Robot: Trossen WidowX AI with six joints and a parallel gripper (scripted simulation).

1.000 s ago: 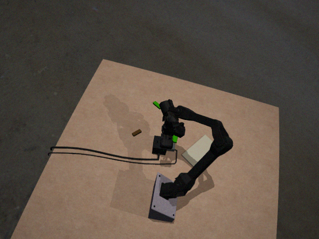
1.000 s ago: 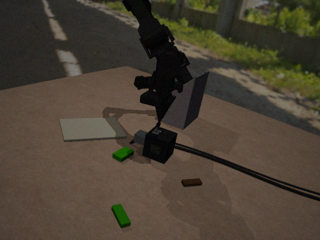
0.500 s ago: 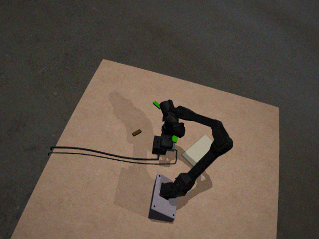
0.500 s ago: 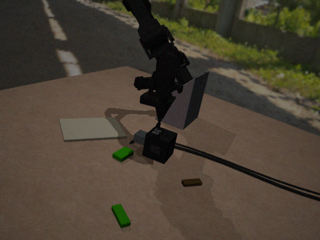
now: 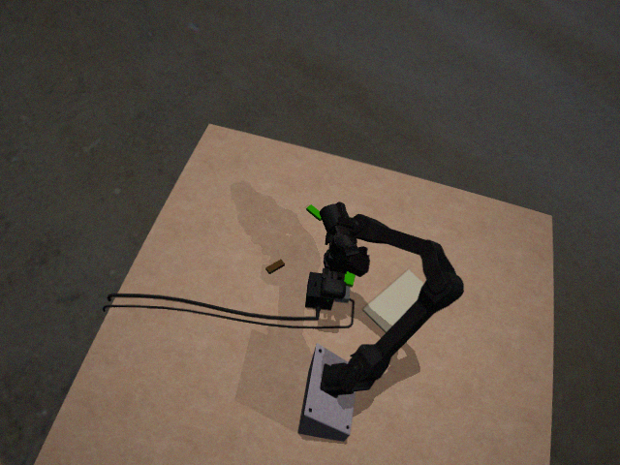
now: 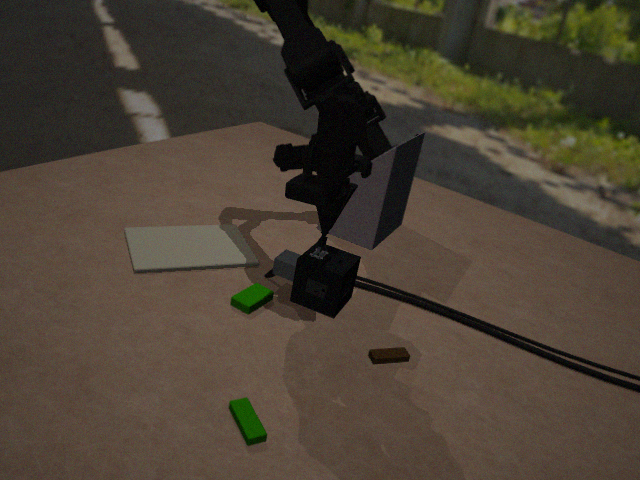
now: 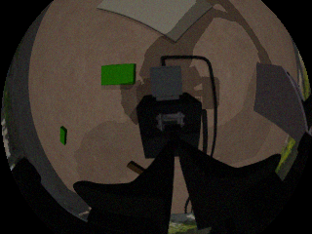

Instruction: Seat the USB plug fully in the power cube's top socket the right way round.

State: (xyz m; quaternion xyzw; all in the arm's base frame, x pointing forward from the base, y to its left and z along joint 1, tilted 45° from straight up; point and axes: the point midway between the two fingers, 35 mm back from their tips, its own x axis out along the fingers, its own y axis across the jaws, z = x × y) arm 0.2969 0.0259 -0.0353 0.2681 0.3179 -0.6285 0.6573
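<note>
Now: gripper tip 2 cm above the dark USB plug. Also, from my gripper tip: brown block: 7 cm ahead, 16 cm to the left, 11 cm below; pale flat card: 2 cm ahead, 24 cm to the right, 11 cm below; USB socket: 5 cm below.
</note>
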